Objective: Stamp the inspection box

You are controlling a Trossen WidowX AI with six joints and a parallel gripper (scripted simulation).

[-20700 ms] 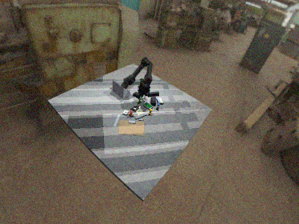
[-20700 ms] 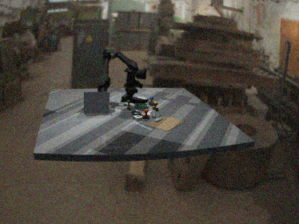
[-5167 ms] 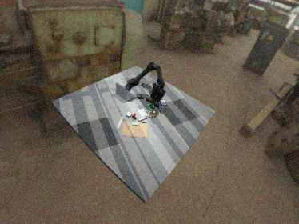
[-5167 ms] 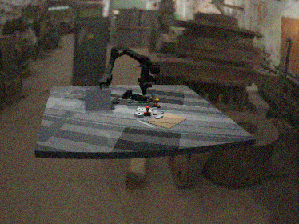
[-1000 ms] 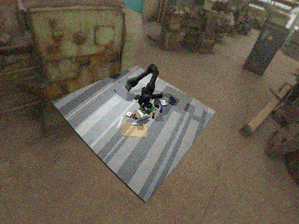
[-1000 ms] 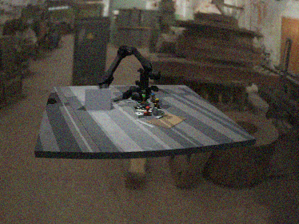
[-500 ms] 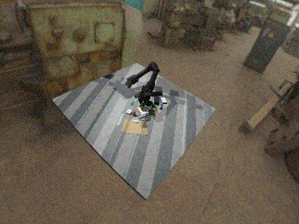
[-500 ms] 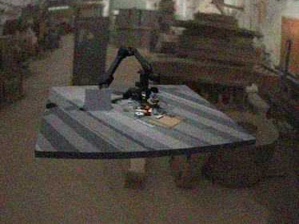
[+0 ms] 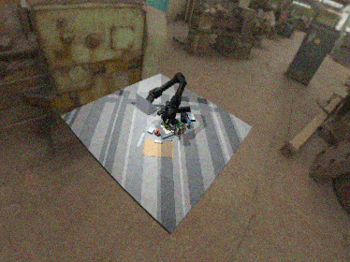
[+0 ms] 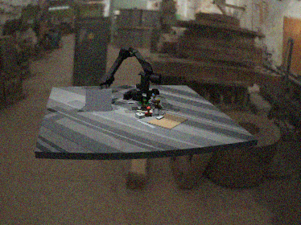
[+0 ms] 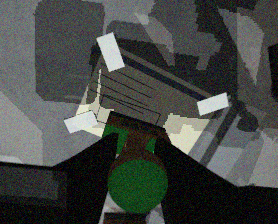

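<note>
My gripper tip is now 4 cm above the cream card, 1 cm to the right of it and 1 cm short of it. From my gripper tip the other things lie so: grey block 8 cm ahead, 4 cm below, 3 cm to the right; pass stamp right at my gripper tip; red-knobbed stamp 11 cm to the right, 2 cm below, 2 cm ahead.
</note>
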